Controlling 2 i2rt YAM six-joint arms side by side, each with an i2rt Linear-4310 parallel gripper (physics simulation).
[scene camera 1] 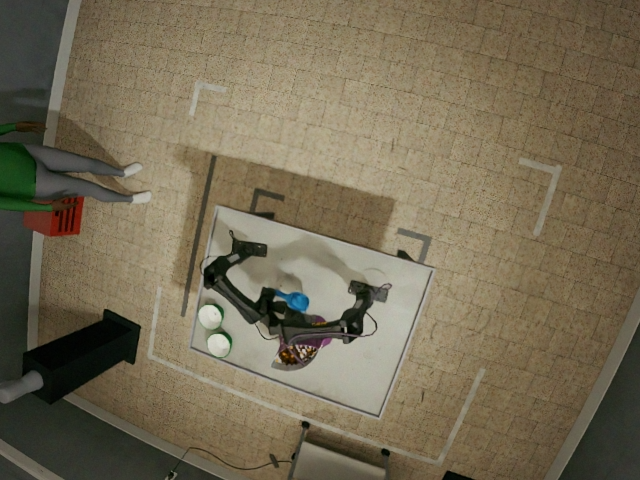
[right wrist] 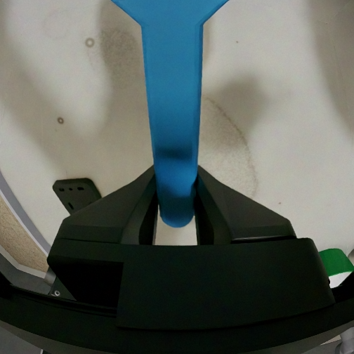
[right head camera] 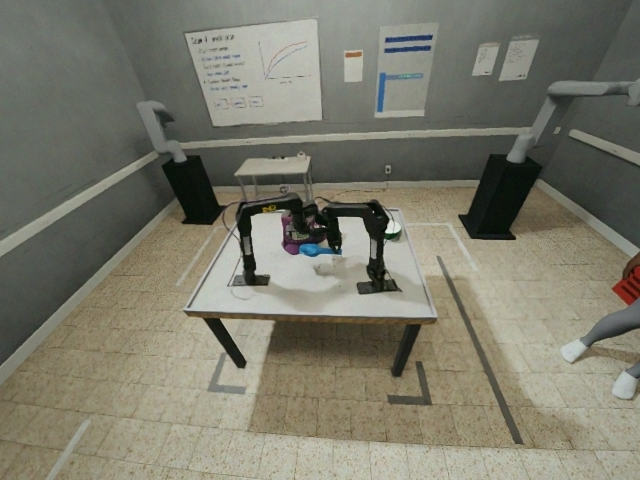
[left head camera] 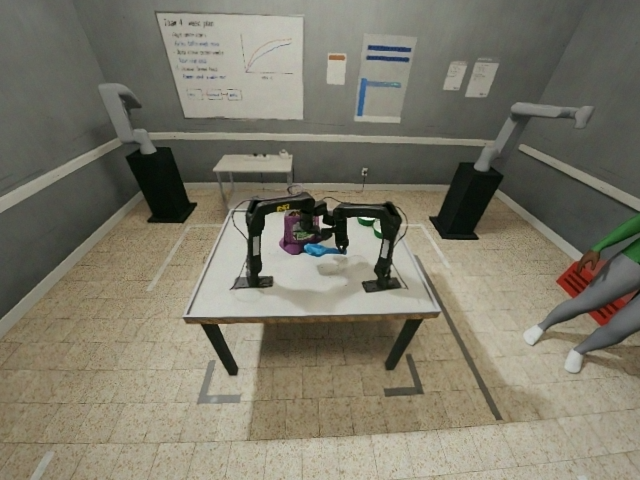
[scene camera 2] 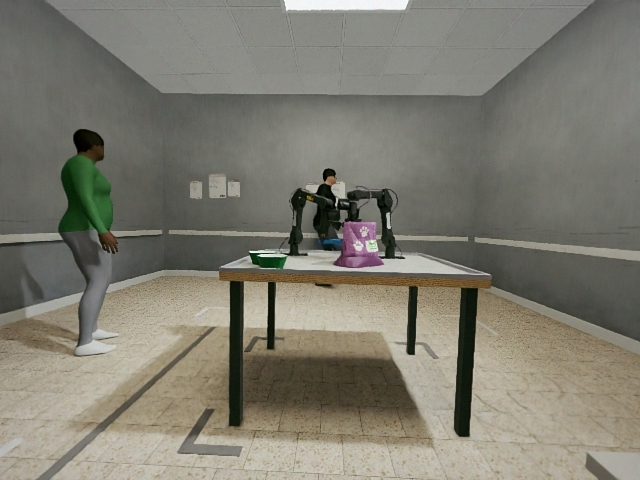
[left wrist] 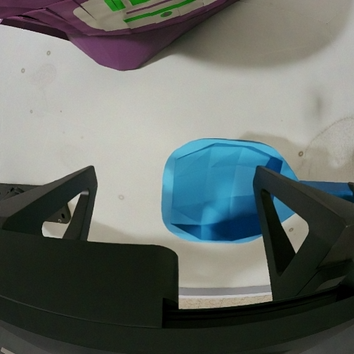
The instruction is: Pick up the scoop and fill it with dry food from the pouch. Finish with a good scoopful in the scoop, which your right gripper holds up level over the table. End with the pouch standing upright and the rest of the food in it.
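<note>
The blue scoop is held above the table, its bowl facing up; no food shows in it in the left wrist view. My right gripper is shut on the scoop's handle. The purple pouch stands upright on the table beyond the scoop; scene camera 1 shows brown and pale food in its open top. My left gripper is open, fingers wide apart and empty, over the scoop's bowl and in front of the pouch.
Two green bowls with white insides stand near the table edge on the right arm's side. One bowl shows in the right wrist view. The two arms' wrists are close together over the table. A person stands beside it.
</note>
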